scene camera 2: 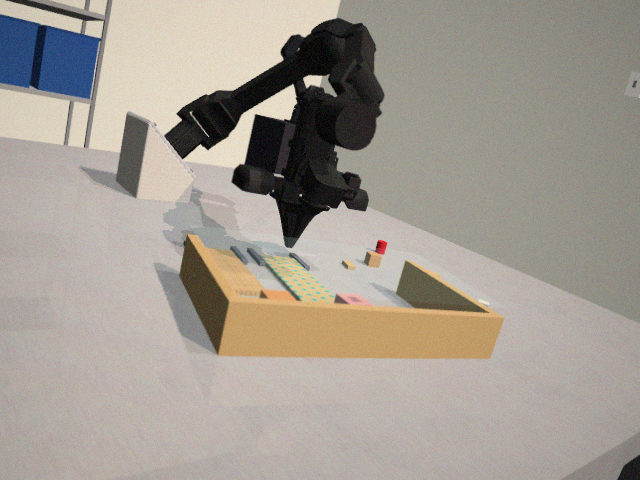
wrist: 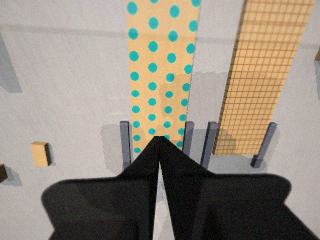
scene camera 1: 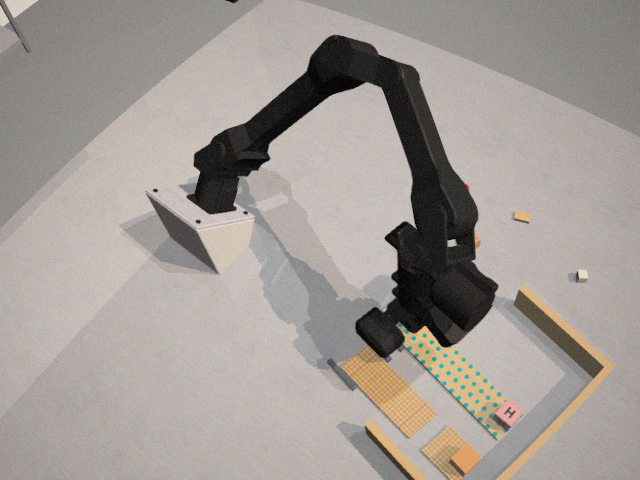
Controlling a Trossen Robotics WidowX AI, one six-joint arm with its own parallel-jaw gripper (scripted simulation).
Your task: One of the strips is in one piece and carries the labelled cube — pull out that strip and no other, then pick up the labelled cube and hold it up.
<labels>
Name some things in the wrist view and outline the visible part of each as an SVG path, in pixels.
My gripper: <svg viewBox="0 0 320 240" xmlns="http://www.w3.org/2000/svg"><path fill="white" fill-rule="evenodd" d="M40 198L54 230L48 240L153 240L160 160L175 240L319 240L285 204L292 190L292 184L287 178L270 173L212 173L192 160L164 136L154 136L139 156L119 175L115 177L61 180L45 189Z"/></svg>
A dotted strip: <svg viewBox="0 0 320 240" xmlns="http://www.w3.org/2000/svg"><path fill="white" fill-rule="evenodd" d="M128 39L133 153L141 153L154 136L166 137L182 151L195 43Z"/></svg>
</labels>
